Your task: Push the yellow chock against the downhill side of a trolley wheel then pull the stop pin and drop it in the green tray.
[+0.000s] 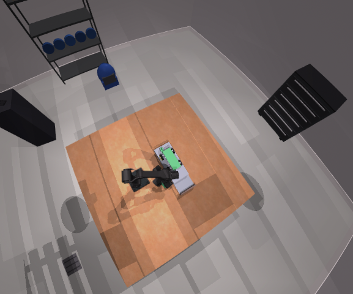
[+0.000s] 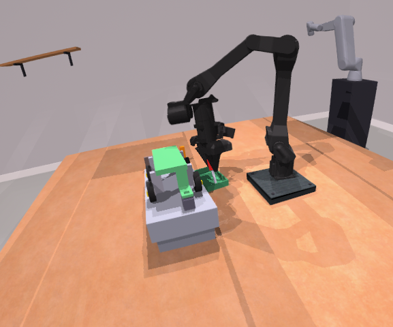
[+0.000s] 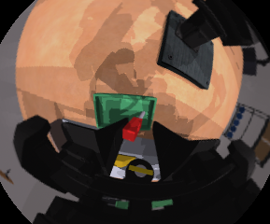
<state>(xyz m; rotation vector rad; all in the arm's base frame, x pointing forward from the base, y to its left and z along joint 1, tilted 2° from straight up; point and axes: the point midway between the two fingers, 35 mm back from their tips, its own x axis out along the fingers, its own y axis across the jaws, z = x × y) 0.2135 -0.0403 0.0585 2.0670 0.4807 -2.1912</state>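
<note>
The yellow chock is 8 cm ahead of my gripper tip, 2 cm to the right of it and 3 cm above it. The rest, counted from my gripper tip: red-headed stop pin (right at my gripper tip); green-topped trolley (12 cm ahead, 9 cm to the left, 6 cm above).
</note>
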